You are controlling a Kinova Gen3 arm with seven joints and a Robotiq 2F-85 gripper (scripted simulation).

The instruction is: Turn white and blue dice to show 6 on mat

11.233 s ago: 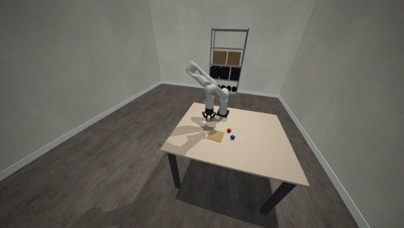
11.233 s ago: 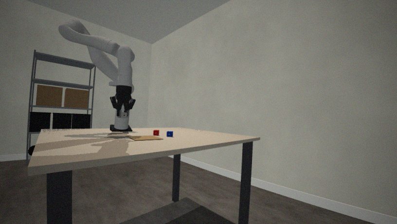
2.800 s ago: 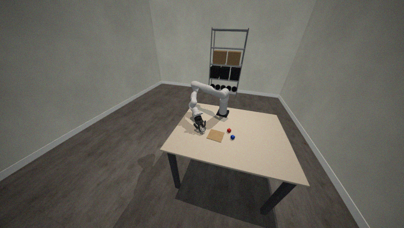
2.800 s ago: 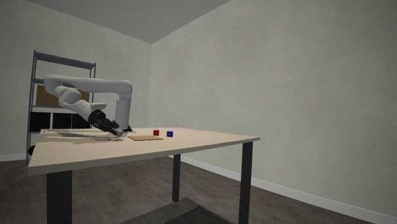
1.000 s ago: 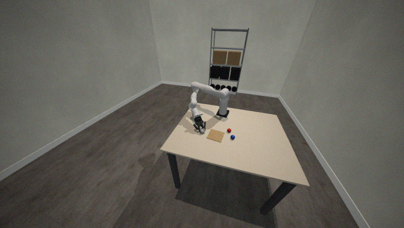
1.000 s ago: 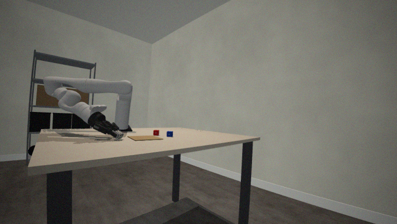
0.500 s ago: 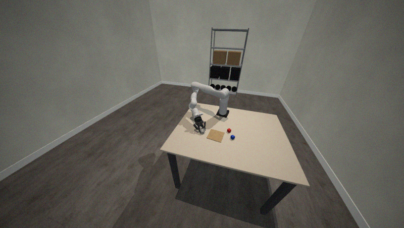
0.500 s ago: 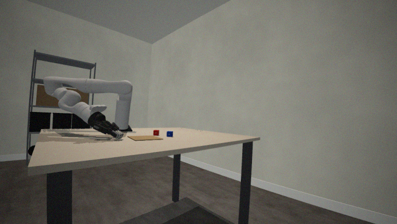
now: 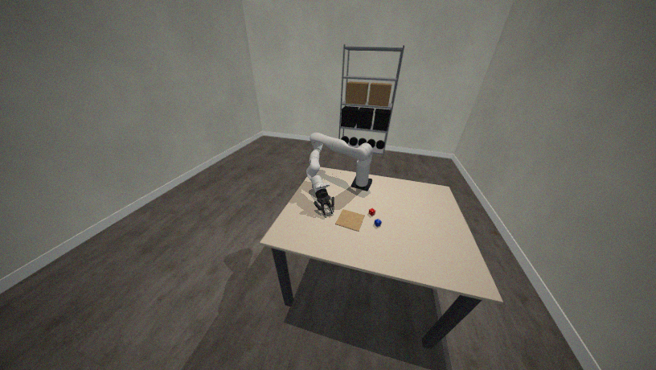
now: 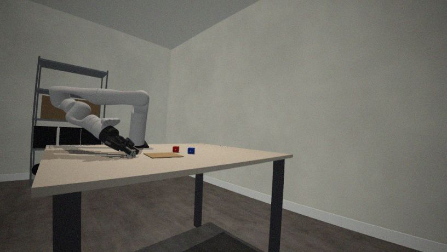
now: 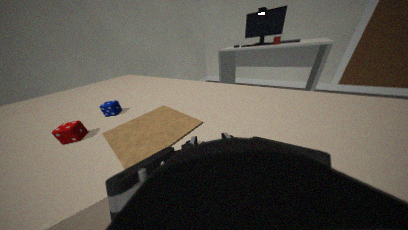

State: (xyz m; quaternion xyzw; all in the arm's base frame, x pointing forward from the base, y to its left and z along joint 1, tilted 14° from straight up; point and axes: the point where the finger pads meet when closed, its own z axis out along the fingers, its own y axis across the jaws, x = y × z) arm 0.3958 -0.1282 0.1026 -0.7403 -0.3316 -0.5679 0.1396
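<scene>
The white die lies 10 mm below my hand and 10 mm behind it. From my hand the other things lie so: tan mat 140 mm to the left, 20 mm below, 10 mm behind; blue die 300 mm to the left, 20 mm behind, 10 mm below; red die 250 mm to the left, 100 mm behind, 10 mm below.
</scene>
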